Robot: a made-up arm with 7 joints.
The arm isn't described. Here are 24 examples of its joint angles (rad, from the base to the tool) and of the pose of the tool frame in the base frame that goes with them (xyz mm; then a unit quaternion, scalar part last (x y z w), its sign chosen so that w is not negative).
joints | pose
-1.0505 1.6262 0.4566 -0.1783 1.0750 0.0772 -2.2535 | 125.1 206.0 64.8 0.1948 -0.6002 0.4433 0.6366
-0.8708 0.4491 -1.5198 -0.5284 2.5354 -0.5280 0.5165 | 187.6 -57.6 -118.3 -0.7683 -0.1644 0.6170 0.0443
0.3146 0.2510 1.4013 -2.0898 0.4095 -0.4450 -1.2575 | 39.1 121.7 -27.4 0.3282 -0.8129 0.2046 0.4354
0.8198 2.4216 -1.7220 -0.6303 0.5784 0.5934 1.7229 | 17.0 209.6 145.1 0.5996 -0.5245 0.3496 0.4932
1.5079 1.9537 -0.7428 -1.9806 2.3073 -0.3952 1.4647 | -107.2 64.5 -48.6 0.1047 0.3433 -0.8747 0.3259
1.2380 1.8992 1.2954 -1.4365 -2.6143 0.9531 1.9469 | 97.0 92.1 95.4 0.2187 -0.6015 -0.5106 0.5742
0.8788 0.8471 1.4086 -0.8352 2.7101 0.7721 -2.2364 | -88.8 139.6 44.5 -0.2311 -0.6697 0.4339 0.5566
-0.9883 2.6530 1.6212 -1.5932 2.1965 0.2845 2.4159 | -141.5 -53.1 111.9 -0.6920 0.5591 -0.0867 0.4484
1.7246 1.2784 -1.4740 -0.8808 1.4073 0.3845 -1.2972 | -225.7 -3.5 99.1 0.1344 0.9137 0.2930 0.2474
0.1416 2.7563 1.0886 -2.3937 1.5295 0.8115 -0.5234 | 2.0 -52.0 14.4 0.1515 -0.2048 -0.3786 0.8898
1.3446 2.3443 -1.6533 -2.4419 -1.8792 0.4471 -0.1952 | -127.5 99.8 4.8 -0.2178 0.4395 -0.6220 0.6103
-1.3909 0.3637 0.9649 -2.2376 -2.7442 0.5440 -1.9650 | -5.3 76.4 17.4 0.6042 0.2008 0.7168 0.2844
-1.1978 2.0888 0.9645 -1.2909 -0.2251 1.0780 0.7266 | -106.6 84.6 196.9 0.4470 0.8540 -0.1070 0.2438
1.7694 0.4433 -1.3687 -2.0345 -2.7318 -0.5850 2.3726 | -43.2 -129.2 -67.0 -0.5658 0.5760 0.3850 0.4470
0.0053 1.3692 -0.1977 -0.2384 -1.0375 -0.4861 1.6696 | 0.1 246.9 -5.0 -0.1530 -0.2785 0.6691 0.6718
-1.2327 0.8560 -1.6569 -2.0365 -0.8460 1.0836 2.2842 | 112.6 -92.0 -24.6 -0.8138 -0.1309 0.1030 0.5568
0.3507 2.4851 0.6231 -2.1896 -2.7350 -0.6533 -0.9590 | 62.9 -109.9 101.9 -0.7079 -0.2501 0.3071 0.5849
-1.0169 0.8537 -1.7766 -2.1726 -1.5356 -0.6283 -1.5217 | 143.3 -139.7 -80.0 -0.1643 0.4355 0.8040 0.3699
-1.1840 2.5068 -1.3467 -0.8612 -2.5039 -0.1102 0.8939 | -29.7 186.3 170.5 0.7868 0.1833 0.1130 0.5784
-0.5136 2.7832 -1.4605 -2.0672 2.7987 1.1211 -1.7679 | 49.1 56.6 63.7 -0.3330 0.2535 0.3564 0.8353
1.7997 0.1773 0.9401 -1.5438 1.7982 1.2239 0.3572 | -135.3 96.1 21.5 0.2779 0.2192 -0.8701 0.3430
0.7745 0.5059 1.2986 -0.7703 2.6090 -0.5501 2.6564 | -112.4 176.4 -80.9 0.3343 0.0033 0.8177 0.4686
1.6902 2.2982 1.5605 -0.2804 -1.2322 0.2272 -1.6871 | 36.5 216.5 174.9 0.8463 0.4556 -0.2220 0.1639
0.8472 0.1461 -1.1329 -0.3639 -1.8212 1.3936 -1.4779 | -177.4 13.7 -154.5 0.5808 0.2385 -0.7238 0.2862
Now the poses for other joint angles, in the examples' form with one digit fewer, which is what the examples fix.
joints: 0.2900 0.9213 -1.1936 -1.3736 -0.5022 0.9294 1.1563
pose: -23 21 -199 -0.061 -0.055 0.525 0.847
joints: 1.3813 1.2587 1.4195 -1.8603 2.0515 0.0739 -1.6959
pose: 56 41 32 -0.061 -0.522 0.133 0.840
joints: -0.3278 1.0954 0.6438 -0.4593 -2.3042 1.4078 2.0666
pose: 61 200 -35 0.165 -0.938 0.175 0.251
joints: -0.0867 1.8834 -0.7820 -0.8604 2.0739 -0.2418 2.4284
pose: 55 215 -24 0.775 0.226 -0.269 0.525
